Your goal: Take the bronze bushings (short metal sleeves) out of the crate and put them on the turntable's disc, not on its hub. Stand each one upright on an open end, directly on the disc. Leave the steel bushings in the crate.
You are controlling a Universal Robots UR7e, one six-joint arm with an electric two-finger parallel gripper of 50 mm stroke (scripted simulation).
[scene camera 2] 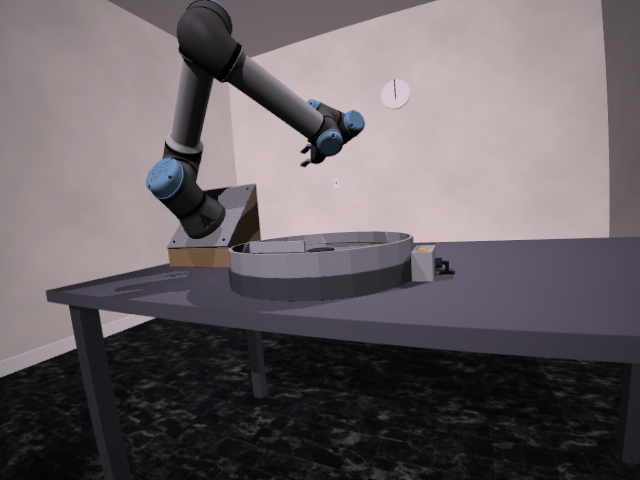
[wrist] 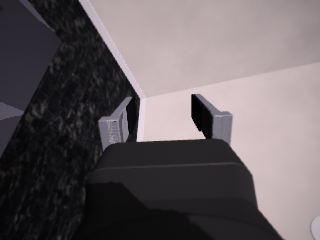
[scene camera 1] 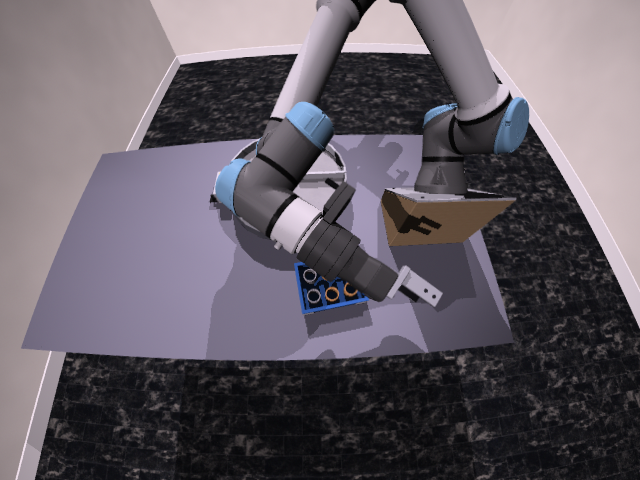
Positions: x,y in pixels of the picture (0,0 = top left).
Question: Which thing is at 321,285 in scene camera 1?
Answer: A blue crate.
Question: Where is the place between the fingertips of my gripper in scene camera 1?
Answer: At 427,298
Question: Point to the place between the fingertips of my gripper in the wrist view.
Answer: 163,107
